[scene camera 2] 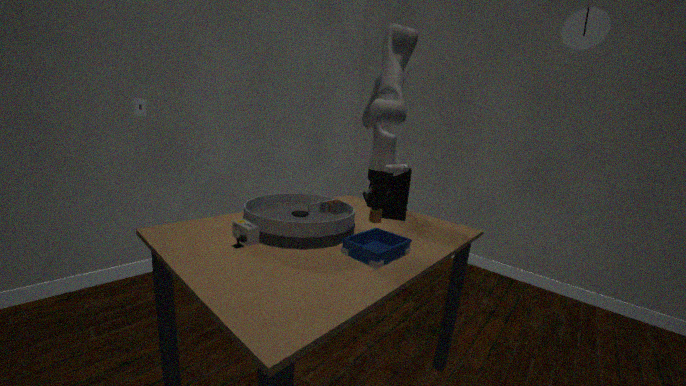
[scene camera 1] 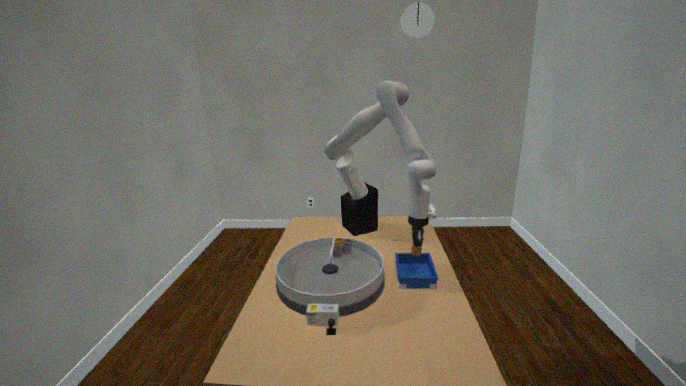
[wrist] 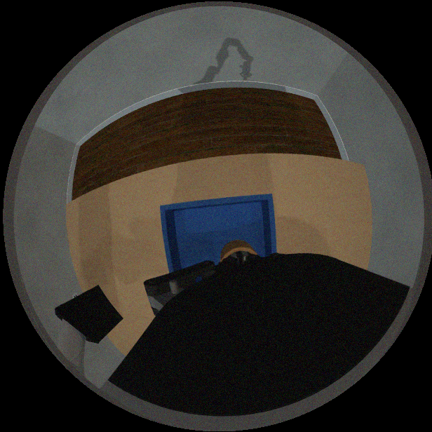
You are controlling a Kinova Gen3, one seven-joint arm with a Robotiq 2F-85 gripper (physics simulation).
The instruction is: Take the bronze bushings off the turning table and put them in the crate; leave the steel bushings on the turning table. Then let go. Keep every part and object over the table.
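Places are measured from the arm's base along level axes (x left, y back, z up), in metres.
Where they show: gripper, fingertip midpoint: (scene camera 2: 374, 220) (scene camera 1: 416, 252); arm's base, origin of the base link: (scene camera 2: 395, 175) (scene camera 1: 360, 194).
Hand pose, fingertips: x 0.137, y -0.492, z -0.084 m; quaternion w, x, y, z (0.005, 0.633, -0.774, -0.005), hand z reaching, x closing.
Things, the pixels of their top centre, and the offset from my fingertips. "spot": a spot on its surface instead.
- bronze bushing, middle of its top: (scene camera 2: 376, 209) (scene camera 1: 416, 244) dx +0.000, dy +0.000, dz +0.035 m
- blue crate, middle of its top: (scene camera 2: 377, 239) (scene camera 1: 415, 264) dx +0.007, dy +0.022, dz -0.068 m
- thin light bar, surface spot: (scene camera 1: 332, 251) spot: dx -0.317, dy +0.121, dz -0.029 m
- grey-white box, surface spot: (scene camera 2: 247, 233) spot: dx -0.335, dy -0.216, dz -0.076 m
My gripper (scene camera 1: 417, 244) (scene camera 2: 375, 207) (wrist: 237, 256) is shut on a bronze bushing (scene camera 1: 416, 251) (scene camera 2: 375, 216) (wrist: 237, 246), held upright above the table near the back edge of the blue crate (scene camera 1: 419, 283) (scene camera 2: 356, 253) (wrist: 217, 200). The visible part of the crate's floor is bare. The grey turning table (scene camera 1: 350, 299) (scene camera 2: 300, 229) stands left of the crate in the scene views. Near its back, another bronze bushing (scene camera 1: 339, 242) (scene camera 2: 333, 204) shows close to steel bushings (scene camera 1: 337, 251); whether it rests on one or stands behind it is unclear. The fingertips are partly hidden in the wrist view.
A thin light bar (scene camera 1: 332, 251) stands on the turning table beside the bushings. A grey-white box (scene camera 1: 322, 316) (scene camera 2: 247, 233) with a small black part stands at the turning table's front. The black robot base (scene camera 1: 359, 211) (scene camera 2: 394, 195) (wrist: 90, 314) is at the back.
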